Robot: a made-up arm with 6 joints. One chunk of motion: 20 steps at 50 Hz.
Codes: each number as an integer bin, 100 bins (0 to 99) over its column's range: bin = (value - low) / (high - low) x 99, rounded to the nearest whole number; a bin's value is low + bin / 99 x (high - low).
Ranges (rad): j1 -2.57..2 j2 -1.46..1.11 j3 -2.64..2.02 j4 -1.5..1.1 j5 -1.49..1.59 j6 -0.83..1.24
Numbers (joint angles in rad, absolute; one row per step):
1: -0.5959 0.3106 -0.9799 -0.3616 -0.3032 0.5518
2: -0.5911 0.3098 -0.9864 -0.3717 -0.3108 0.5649
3: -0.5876 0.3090 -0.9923 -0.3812 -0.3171 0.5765
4: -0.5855 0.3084 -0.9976 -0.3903 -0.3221 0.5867
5: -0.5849 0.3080 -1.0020 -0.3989 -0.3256 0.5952
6: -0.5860 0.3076 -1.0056 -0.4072 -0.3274 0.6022
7: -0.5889 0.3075 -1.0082 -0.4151 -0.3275 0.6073
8: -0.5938 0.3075 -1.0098 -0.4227 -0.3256 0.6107
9: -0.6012 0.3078 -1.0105 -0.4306 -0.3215 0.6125
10: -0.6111 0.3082 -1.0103 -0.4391 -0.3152 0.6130
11: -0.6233 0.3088 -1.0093 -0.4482 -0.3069 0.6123
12: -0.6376 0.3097 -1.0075 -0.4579 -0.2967 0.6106
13: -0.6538 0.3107 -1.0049 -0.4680 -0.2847 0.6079
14: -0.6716 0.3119 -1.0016 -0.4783 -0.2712 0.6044
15: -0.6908 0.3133 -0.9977 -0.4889 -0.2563 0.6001
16: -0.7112 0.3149 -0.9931 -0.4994 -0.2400 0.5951
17: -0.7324 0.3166 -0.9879 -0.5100 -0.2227 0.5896
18: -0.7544 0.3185 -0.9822 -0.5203 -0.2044 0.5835
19: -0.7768 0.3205 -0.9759 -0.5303 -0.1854 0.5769
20: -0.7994 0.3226 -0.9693 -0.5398 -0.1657 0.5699
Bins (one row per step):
1: 43 68 35 43 38 66
2: 43 68 35 43 38 67
3: 43 68 35 43 38 67
4: 43 68 35 42 38 68
5: 43 68 35 42 37 68
6: 43 68 35 42 37 68
7: 43 68 35 41 37 69
8: 43 68 35 41 37 69
9: 43 68 35 41 38 69
10: 42 68 35 40 38 69
11: 42 68 35 40 38 69
12: 42 68 35 40 38 69
13: 42 68 35 39 39 69
14: 41 68 35 39 39 69
15: 41 68 35 38 40 68
16: 40 68 35 38 40 68
17: 40 68 35 38 41 68
18: 39 69 35 37 41 68
19: 39 69 35 37 42 67
20: 38 69 35 37 43 67

